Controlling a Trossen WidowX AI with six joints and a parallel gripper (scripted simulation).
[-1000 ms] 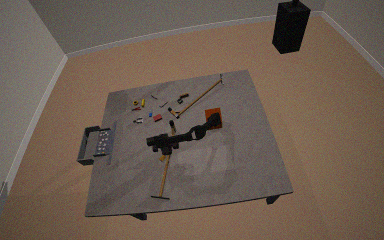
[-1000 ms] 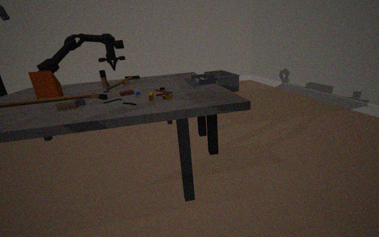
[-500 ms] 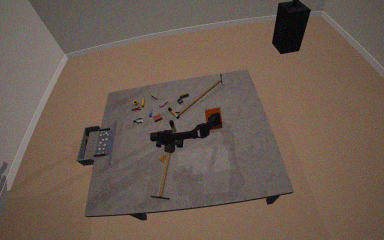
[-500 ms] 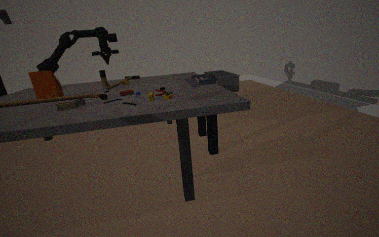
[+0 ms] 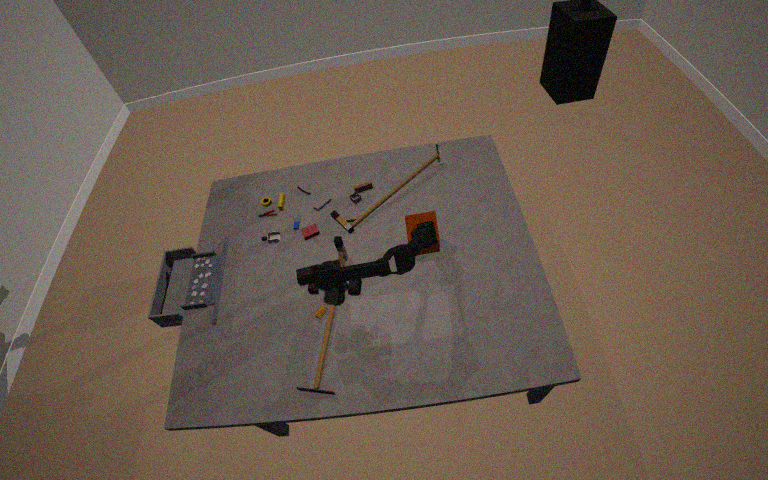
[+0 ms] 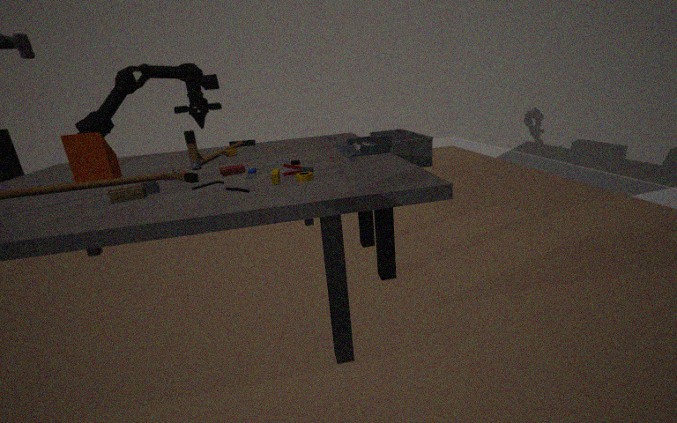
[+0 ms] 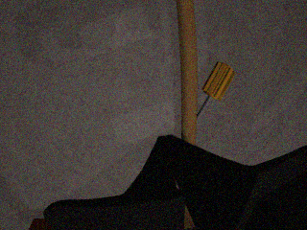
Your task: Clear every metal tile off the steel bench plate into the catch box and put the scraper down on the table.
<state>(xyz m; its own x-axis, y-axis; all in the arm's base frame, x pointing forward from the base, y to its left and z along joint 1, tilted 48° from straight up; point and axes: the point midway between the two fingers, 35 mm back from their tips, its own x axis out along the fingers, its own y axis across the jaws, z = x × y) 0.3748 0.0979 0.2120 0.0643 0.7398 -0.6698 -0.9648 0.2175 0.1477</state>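
My gripper tip is 70 mm above the long scraper, 60 mm short of it and 10 mm to the right of it. From my gripper tip the other things lie so: blue piece 510 mm to the right, 180 mm ahead, 130 mm below; yellow screwdriver 120 mm below, 100 mm ahead, 20 mm to the right; red block 430 mm to the right, 120 mm below, 120 mm ahead.
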